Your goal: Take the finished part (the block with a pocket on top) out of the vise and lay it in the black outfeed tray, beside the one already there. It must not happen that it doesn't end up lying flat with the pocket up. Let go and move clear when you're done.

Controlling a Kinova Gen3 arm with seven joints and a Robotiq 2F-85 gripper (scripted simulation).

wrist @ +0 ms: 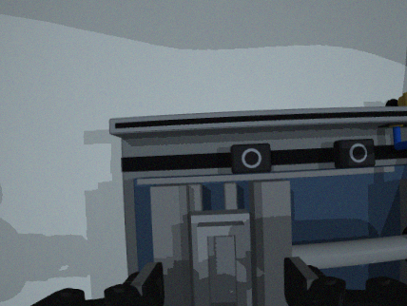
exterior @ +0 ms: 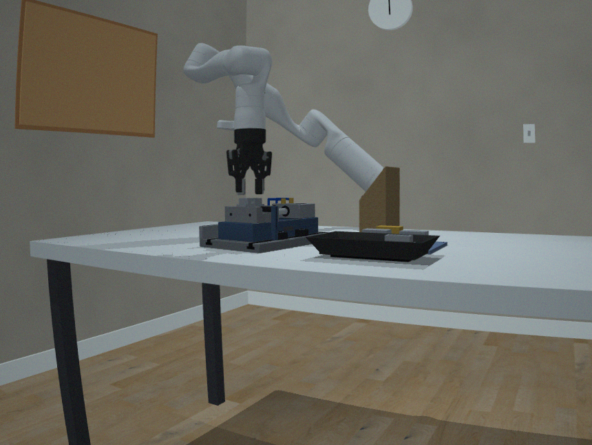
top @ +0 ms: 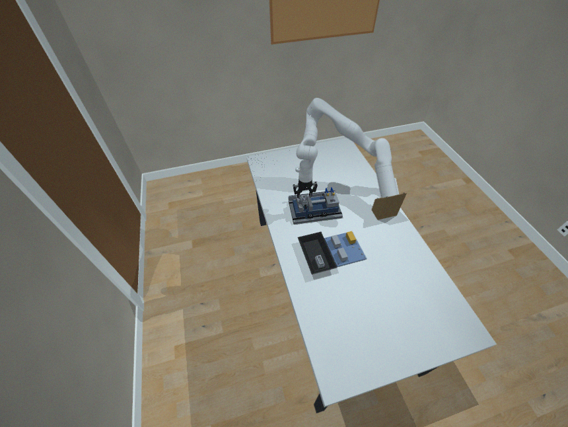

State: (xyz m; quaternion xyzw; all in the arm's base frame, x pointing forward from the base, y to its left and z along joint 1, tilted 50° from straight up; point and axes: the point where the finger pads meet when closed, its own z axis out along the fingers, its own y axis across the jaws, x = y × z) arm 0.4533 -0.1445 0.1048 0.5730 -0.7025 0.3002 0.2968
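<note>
Right now the vise is 10 cm below my hand, 7 cm behind it and 2 cm to the left of it. From my hand the other things lie so: yellow block: 29 cm to the left, 17 cm behind, 11 cm below; blue plate: 33 cm to the left, 13 cm below, 12 cm behind.
</note>
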